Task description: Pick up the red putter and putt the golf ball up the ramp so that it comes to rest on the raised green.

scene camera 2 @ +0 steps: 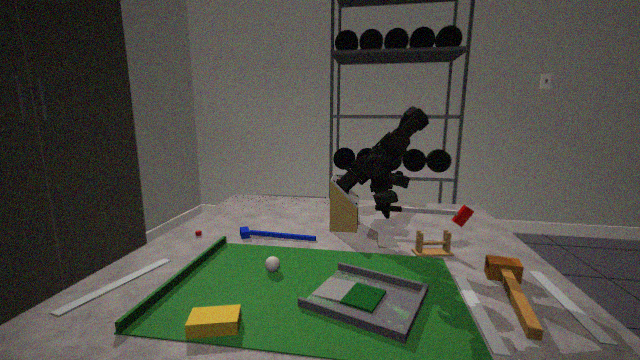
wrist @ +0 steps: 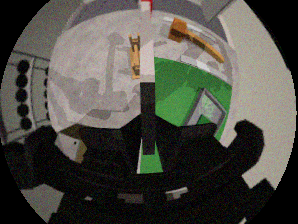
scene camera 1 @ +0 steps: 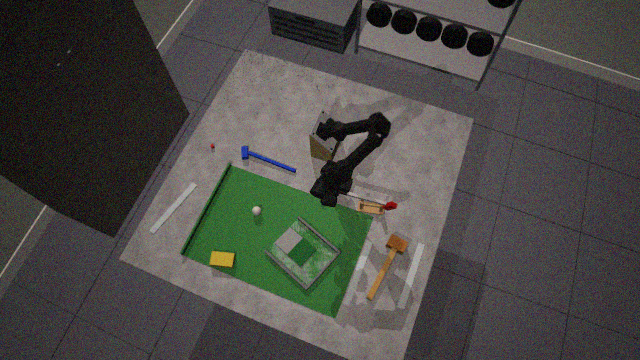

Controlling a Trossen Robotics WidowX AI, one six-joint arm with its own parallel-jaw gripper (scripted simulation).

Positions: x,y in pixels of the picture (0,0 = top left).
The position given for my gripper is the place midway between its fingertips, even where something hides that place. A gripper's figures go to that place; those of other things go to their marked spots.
My gripper (scene camera 2: 387,217): 1.04 m from the lens. A wooden mallet (scene camera 2: 508,270) is 1.03 m from the lens. A yellow block (scene camera 2: 213,321) is 0.74 m from the lens. The marked spots on the wooden mallet and the yellow block are 0.75 m apart.
